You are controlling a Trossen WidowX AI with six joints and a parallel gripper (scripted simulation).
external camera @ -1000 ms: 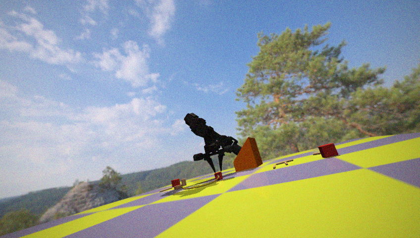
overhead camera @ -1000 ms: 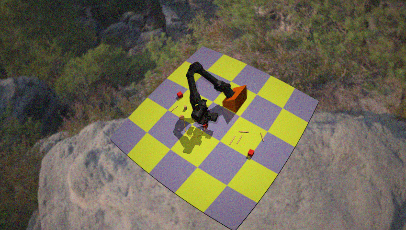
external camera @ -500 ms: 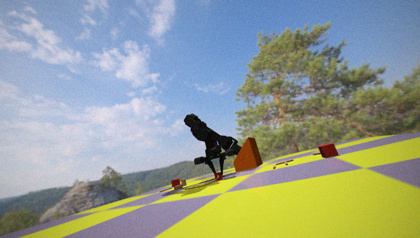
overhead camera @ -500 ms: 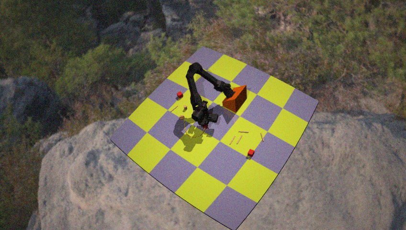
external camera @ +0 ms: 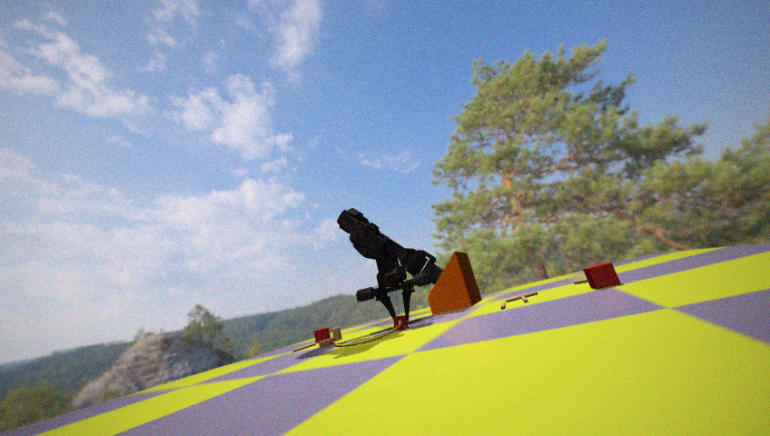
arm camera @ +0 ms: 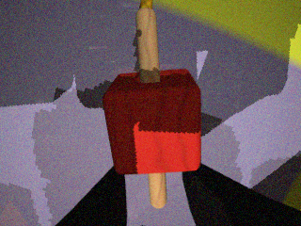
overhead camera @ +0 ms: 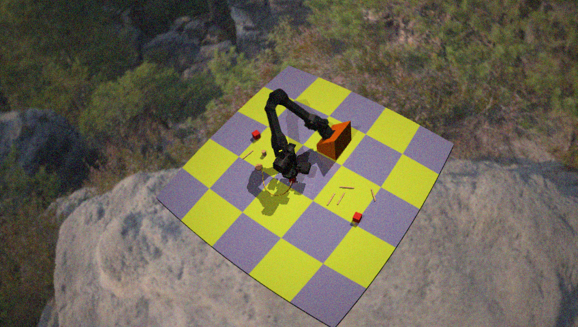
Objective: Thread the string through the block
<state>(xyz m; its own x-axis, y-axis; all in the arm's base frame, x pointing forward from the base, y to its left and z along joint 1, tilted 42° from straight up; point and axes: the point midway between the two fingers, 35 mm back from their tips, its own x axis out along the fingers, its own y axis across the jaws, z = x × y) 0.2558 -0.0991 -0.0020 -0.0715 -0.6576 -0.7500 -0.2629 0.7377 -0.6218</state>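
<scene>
Right now the red block is 20 mm ahead of my gripper tip and 10 mm to the left of it. From my gripper tip the other things lie so: thin wooden stick (40 mm ahead, 10 mm to the left); round button (200 mm to the right, 40 mm ahead, 10 mm below); wooden peg (220 mm to the right, 50 mm behind).
</scene>
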